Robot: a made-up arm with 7 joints.
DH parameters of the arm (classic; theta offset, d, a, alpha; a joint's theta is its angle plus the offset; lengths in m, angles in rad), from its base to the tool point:
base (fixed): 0 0.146 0 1.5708
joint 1: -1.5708 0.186 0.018 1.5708
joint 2: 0 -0.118 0.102 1.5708
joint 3: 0 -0.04 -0.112 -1.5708
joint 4: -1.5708 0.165 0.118 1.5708
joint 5: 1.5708 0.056 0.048 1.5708
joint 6: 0 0.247 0.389 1.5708
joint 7: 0.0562 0 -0.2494 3.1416
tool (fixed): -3.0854 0.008 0 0
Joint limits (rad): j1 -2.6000..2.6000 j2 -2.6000..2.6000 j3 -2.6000..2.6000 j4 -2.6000..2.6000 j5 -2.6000..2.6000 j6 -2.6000..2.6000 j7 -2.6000..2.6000
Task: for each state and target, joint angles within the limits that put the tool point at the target. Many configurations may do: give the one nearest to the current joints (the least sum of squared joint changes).
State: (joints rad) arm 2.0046 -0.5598 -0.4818 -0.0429 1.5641 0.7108 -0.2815
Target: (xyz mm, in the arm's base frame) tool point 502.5 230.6 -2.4
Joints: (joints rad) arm 2.1171 -0.7926 -1.1472 0.0841 1.2127 0.6811 -0.6831
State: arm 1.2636 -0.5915 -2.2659 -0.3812 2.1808 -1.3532 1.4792
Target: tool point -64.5 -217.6 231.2
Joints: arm 1.4870 -0.5830 -2.6000 -0.4795 2.6000 -0.8255 1.7002
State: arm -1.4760 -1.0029 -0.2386 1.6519 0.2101 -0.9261 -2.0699
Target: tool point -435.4 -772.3 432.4
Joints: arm -1.3558 -0.5117 0.3040 2.1640 0.2824 -1.2689 -2.1551
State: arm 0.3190 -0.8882 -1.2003 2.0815 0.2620 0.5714 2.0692
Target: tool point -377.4 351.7 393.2
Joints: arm 0.1747 -1.4731 -0.8816 1.8073 0.5449 0.6888 2.2145
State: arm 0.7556 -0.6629 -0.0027 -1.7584 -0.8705 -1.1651 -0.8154
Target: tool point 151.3 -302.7 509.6
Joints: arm 0.4876 -0.5979 0.0379 -1.6223 -1.3469 -1.4130 -0.5421
